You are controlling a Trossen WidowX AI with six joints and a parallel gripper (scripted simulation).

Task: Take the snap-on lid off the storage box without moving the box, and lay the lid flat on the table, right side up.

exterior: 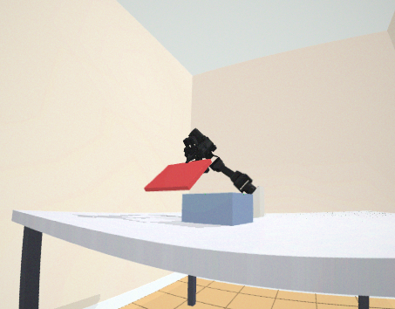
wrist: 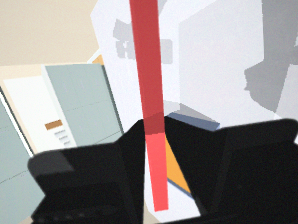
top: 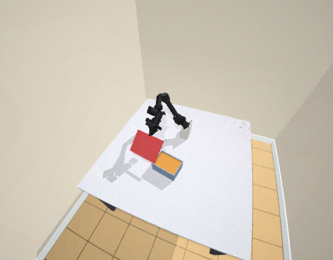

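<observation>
The red lid lies 60 mm ahead of my gripper tip, 50 mm below it and 10 mm to the right of it. Also, from my gripper tip: storage box 180 mm to the left, 180 mm below, 100 mm ahead.
</observation>
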